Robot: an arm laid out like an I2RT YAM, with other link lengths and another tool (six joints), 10 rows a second.
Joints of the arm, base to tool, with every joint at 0 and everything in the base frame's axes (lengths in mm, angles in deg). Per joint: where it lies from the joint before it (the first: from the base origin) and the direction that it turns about. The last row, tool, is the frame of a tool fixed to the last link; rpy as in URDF.
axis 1: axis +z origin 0 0 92.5
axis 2: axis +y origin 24 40.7 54.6
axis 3: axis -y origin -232.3 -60.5 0
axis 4: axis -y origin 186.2 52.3 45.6
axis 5: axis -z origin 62.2 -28.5 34
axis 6: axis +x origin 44.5 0 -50.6
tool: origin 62 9 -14 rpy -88.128 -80.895 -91.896
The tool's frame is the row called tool.
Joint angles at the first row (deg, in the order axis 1, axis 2, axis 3, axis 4, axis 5, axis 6):
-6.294, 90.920, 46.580, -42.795, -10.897, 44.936
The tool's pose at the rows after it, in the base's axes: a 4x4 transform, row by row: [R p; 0 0 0 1], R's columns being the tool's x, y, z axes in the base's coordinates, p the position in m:
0.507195 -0.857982 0.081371 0.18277; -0.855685 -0.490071 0.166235 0.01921; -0.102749 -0.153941 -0.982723 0.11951; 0 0 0 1
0.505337 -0.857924 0.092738 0.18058; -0.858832 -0.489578 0.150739 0.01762; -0.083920 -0.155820 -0.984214 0.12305; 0 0 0 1
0.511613 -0.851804 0.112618 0.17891; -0.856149 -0.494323 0.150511 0.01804; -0.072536 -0.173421 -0.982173 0.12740; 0 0 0 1
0.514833 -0.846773 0.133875 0.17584; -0.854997 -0.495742 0.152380 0.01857; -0.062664 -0.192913 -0.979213 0.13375; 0 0 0 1
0.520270 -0.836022 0.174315 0.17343; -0.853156 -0.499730 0.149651 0.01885; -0.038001 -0.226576 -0.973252 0.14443; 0 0 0 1
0.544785 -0.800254 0.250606 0.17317; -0.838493 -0.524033 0.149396 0.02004; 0.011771 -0.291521 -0.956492 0.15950; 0 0 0 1
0.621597 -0.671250 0.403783 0.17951; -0.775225 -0.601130 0.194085 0.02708; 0.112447 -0.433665 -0.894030 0.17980; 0 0 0 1
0.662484 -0.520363 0.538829 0.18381; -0.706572 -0.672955 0.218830 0.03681; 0.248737 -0.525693 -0.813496 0.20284; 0 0 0 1
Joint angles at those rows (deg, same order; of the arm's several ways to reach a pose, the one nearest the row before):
-6.243, 89.810, 46.388, -43.101, -10.269, 44.749
-6.362, 88.189, 46.220, -43.826, -9.454, 44.768
-6.346, 86.354, 45.995, -44.279, -9.567, 44.480
-6.430, 83.881, 45.880, -45.426, -9.820, 44.302
-6.490, 80.309, 46.356, -47.106, -9.935, 44.029
-6.337, 75.634, 47.295, -48.183, -10.381, 42.635
-5.578, 69.708, 47.726, -45.038, -13.659, 37.834
-2.634, 63.973, 48.800, -42.054, -14.294, 34.978

